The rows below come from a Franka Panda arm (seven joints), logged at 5 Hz.
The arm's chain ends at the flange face. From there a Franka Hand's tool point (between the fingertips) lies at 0.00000 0.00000 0.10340 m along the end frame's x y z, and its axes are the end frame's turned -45 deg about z.
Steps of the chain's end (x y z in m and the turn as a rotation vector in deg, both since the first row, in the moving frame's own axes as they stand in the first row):
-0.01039 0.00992 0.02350 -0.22 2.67 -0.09
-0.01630 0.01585 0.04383 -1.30 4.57 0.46
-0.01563 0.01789 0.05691 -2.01 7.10 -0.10
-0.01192 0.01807 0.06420 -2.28 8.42 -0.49
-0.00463 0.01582 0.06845 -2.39 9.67 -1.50
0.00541 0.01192 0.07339 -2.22 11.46 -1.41
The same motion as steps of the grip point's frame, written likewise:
-0.01123 0.00335 0.02339 -2.04 1.73 -0.09
-0.01860 0.00718 0.04347 -4.15 2.31 0.46
-0.01721 0.01319 0.05605 -6.44 3.60 -0.10
-0.01334 0.01792 0.06300 -7.57 4.34 -0.49
-0.00502 0.02310 0.06689 -8.53 5.15 -1.50
0.00732 0.02944 0.07125 -9.67 6.53 -1.41

